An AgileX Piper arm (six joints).
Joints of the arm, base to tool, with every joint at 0 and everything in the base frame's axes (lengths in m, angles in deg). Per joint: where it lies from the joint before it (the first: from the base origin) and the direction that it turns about. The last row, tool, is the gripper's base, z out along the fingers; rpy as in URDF.
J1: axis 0 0 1 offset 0 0 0.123
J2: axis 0 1 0 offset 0 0 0
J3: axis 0 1 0 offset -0.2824 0 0.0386
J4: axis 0.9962 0 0.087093 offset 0.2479 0 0.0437
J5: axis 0 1 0 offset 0 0 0
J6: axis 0.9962 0 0.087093 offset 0.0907 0 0.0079
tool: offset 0 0 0 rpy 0 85.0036 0
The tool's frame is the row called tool.
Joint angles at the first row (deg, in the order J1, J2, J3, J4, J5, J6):
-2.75 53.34 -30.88 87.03 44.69 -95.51
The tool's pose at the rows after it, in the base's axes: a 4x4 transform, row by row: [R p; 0 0 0 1], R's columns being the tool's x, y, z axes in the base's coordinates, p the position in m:
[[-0.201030 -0.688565 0.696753 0.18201], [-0.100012 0.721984 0.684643 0.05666], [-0.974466 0.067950 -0.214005 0.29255], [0 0 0 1]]
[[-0.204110 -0.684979 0.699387 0.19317], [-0.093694 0.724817 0.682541 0.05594], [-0.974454 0.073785 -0.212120 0.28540], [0 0 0 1]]
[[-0.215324 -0.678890 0.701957 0.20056], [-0.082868 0.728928 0.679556 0.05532], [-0.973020 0.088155 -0.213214 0.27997], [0 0 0 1]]
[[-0.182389 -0.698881 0.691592 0.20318], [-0.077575 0.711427 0.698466 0.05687], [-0.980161 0.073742 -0.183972 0.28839], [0 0 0 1]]
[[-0.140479 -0.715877 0.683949 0.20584], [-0.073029 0.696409 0.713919 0.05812], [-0.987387 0.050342 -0.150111 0.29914], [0 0 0 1]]
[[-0.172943 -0.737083 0.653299 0.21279], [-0.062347 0.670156 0.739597 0.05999], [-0.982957 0.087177 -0.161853 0.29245], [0 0 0 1]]
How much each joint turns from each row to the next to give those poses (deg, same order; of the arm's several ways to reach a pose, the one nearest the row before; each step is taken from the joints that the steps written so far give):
0.00 3.16 0.00 5.62 1.20 -7.34
0.00 3.37 0.00 3.49 0.12 -4.46
0.00 2.30 0.00 2.24 0.06 -2.30
0.00 0.34 -1.61 0.28 1.60 -0.40
0.00 0.17 -1.95 0.35 1.38 -0.46
0.00 2.81 -0.40 -0.06 2.17 0.00

